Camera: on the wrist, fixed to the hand. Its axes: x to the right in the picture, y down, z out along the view.
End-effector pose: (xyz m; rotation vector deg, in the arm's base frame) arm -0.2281 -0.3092 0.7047 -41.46 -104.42 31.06
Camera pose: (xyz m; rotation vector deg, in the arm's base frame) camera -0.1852 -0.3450 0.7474 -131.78 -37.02 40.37
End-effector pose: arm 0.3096 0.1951 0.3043 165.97 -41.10 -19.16
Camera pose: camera 0.3357 0.2421 0.3496 74.33 -110.81 20.73
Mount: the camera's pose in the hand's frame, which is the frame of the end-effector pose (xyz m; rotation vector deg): -0.0080 -0.0443 -0.0540 -27.61 29.78 84.97
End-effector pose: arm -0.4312 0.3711 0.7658 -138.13 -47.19 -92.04
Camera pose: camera -0.4999 0.3842 0.7734 -94.10 72.13 -86.18
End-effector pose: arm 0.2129 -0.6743 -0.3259 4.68 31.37 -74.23
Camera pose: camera 0.1523 -0.6607 -0.3587 19.97 54.18 19.32
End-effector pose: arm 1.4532 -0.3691 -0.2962 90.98 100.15 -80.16
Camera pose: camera 1.4327 -0.3211 -0.2491 124.02 28.90 7.88
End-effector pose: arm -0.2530 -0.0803 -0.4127 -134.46 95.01 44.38
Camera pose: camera -0.1974 -0.0799 -0.3697 35.44 -124.05 -24.28
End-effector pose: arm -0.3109 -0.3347 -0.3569 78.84 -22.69 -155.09
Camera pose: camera -0.2607 -0.3009 -0.3928 52.39 -23.38 -62.78
